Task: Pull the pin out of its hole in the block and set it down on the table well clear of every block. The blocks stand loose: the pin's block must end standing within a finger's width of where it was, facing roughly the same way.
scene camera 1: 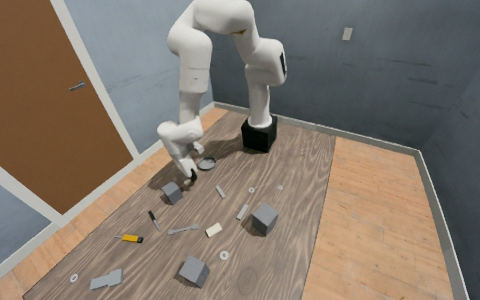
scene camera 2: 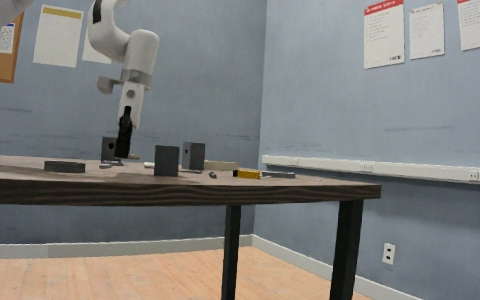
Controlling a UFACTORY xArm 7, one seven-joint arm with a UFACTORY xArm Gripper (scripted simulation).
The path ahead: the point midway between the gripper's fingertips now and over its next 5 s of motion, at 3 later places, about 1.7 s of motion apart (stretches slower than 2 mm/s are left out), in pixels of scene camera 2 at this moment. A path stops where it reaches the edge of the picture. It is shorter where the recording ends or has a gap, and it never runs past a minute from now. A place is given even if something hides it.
My gripper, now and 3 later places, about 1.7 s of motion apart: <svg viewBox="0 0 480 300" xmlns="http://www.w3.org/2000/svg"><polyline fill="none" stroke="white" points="121,157 115,162 114,169 114,164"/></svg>
